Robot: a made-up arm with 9 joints. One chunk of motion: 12 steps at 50 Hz.
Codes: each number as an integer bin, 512 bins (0 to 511) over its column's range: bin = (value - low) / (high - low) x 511, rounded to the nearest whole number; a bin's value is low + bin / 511 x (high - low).
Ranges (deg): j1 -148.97..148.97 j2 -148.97..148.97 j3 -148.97..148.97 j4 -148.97..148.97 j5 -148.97..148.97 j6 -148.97..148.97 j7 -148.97..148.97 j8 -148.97..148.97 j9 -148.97..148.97
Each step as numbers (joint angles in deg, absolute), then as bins.
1 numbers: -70.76 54.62 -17.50 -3.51 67.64 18.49 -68.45 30.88 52.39
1 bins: 134 349 225 249 372 287 138 308 345
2 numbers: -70.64 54.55 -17.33 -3.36 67.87 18.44 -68.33 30.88 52.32
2 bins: 134 349 226 250 372 287 138 308 345
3 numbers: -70.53 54.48 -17.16 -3.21 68.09 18.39 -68.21 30.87 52.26
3 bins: 135 349 226 250 372 287 139 308 345
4 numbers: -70.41 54.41 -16.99 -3.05 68.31 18.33 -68.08 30.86 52.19
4 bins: 135 349 226 250 373 287 139 308 345
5 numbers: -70.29 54.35 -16.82 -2.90 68.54 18.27 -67.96 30.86 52.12
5 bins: 135 349 227 251 373 287 139 308 345
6 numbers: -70.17 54.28 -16.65 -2.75 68.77 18.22 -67.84 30.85 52.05
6 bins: 135 349 227 251 373 287 139 308 345
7 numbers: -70.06 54.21 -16.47 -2.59 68.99 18.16 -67.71 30.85 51.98
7 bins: 135 348 227 251 374 287 139 308 345
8 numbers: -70.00 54.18 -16.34 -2.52 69.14 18.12 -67.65 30.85 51.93
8 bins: 135 348 227 251 374 287 139 308 345
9 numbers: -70.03 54.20 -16.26 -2.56 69.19 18.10 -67.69 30.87 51.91
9 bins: 135 348 228 251 374 287 139 308 345
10 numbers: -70.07 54.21 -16.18 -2.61 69.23 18.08 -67.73 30.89 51.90
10 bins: 135 348 228 251 374 287 139 308 345
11 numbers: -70.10 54.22 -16.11 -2.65 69.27 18.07 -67.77 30.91 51.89
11 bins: 135 348 228 251 374 286 139 309 344
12 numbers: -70.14 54.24 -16.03 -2.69 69.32 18.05 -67.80 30.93 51.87
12 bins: 135 349 228 251 374 286 139 309 344
